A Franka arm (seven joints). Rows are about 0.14 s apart.
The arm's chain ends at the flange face. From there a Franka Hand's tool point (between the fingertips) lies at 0.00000 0.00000 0.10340 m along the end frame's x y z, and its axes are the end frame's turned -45 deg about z.
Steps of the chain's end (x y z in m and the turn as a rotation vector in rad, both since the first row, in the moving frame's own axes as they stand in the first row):
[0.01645 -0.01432 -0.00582 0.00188 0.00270 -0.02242]
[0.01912 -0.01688 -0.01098 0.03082 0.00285 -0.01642]
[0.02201 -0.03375 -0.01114 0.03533 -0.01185 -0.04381]
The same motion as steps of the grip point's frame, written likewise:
[0.02209 0.00156 -0.00582 -0.00058 0.00324 -0.02242]
[0.02790 -0.00048 -0.01103 0.01978 0.02381 -0.01642]
[0.04107 -0.01179 -0.01121 0.03336 0.01660 -0.04381]

